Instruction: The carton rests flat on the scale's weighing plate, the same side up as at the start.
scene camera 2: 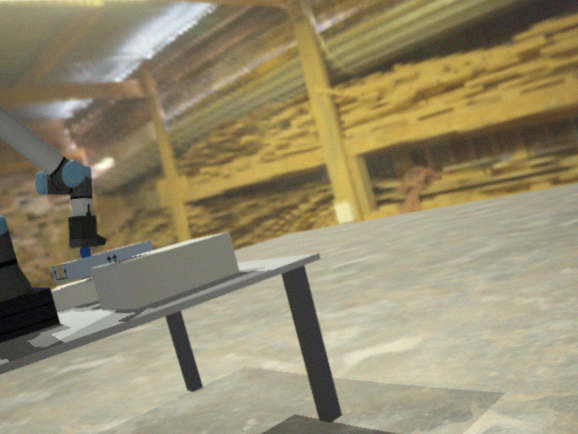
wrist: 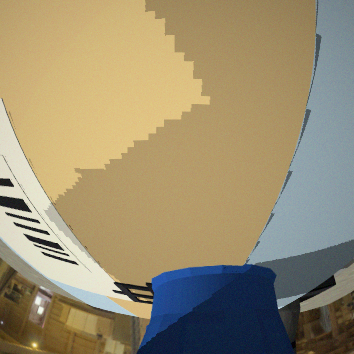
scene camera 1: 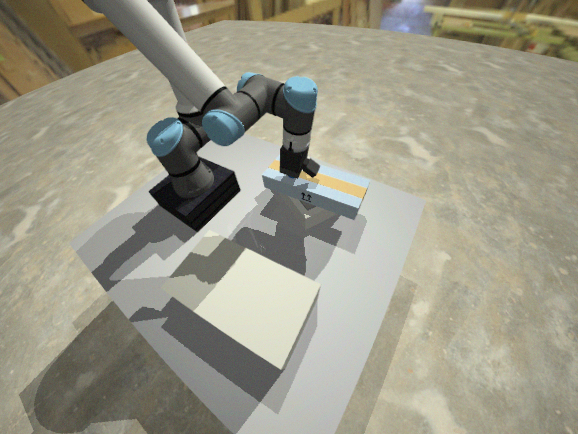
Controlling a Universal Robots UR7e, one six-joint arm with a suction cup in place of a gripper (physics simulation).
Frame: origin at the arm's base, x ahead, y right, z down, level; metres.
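Seen in the pictures: end effector, tool point: (scene camera 2: 84, 261) (wrist: 193, 261); arm's base, origin of the base link: (scene camera 2: 6, 297) (scene camera 1: 195, 183).
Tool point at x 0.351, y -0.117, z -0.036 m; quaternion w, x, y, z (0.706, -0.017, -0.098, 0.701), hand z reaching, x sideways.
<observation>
Offsets run from my tool point to a thing's top centre. Level surfaces: height alone.
A flat light-blue carton {dx +0.078, dy -0.006, dz -0.012 m} (scene camera 1: 330, 195) (scene camera 2: 95, 262) (wrist: 320, 210) has an orange band along its top and up-arrows on its side. The wrist view shows a barcode label beside the band. My suction cup (scene camera 1: 291, 176) (scene camera 2: 85, 252) (wrist: 214, 305) is on the carton's top face and holds it, nearly level and upright. Under the carton is a low grey body {dx +0.037, dy -0.046, dz +0.048 m} (scene camera 1: 306, 221) (scene camera 2: 75, 296) with a raised rim, seemingly the scale. The carton covers most of it, and its weighing plate is hidden. I cannot tell whether carton and grey body touch.
A large cream block {dx +0.013, dy +0.399, dz +0.016 m} (scene camera 1: 261, 306) (scene camera 2: 165, 274) stands on the grey table {dz +0.136 m} (scene camera 1: 345, 320) (scene camera 2: 280, 265), nearer camera 1 than the carton. The arm's black base (scene camera 1: 197, 200) (scene camera 2: 27, 315) stands to the left. The table edge runs to the right of the carton in scene camera 1.
</observation>
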